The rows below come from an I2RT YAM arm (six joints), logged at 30 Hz.
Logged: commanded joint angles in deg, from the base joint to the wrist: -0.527 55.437 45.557 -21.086 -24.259 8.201; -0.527 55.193 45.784 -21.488 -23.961 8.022; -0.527 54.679 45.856 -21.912 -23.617 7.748; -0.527 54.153 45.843 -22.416 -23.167 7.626; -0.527 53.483 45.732 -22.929 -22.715 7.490; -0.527 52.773 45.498 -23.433 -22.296 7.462; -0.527 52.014 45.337 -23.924 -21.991 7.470; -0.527 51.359 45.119 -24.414 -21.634 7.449; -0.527 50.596 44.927 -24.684 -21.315 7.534
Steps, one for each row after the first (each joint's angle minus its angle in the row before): 0.000 -0.244 0.227 -0.402 0.298 -0.179; 0.000 -0.514 0.072 -0.424 0.344 -0.274; 0.000 -0.526 -0.013 -0.504 0.450 -0.122; 0.000 -0.670 -0.111 -0.513 0.452 -0.136; 0.000 -0.710 -0.234 -0.504 0.419 -0.028; 0.000 -0.759 -0.161 -0.491 0.305 0.008; 0.000 -0.655 -0.218 -0.490 0.357 -0.021; 0.000 -0.763 -0.192 -0.270 0.319 0.085
